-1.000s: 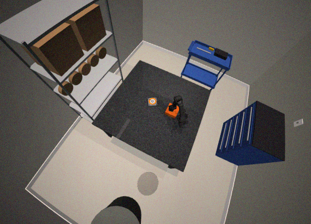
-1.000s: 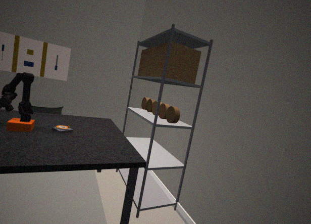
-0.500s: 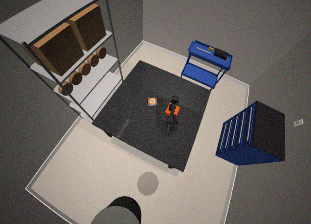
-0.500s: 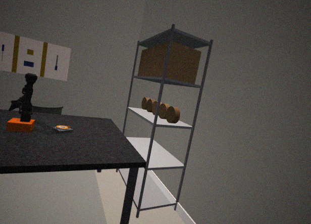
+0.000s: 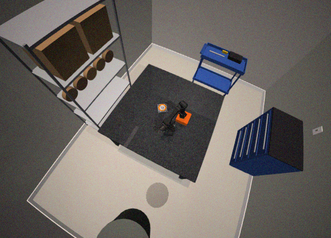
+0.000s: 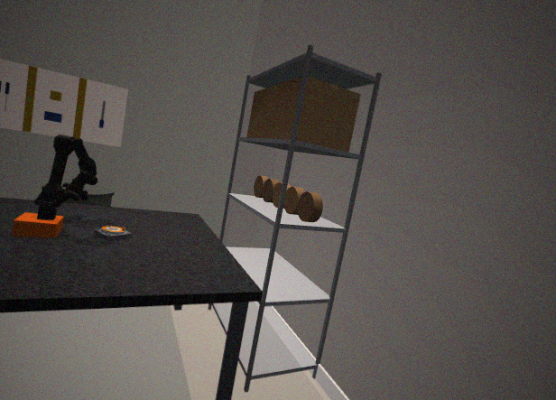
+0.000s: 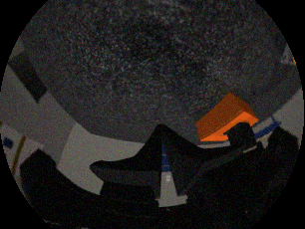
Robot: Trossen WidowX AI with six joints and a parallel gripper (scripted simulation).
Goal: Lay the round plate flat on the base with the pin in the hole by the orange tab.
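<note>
My gripper tip is now 290 mm to the left of the grey square base, 230 mm short of it and 60 mm above it.
</note>
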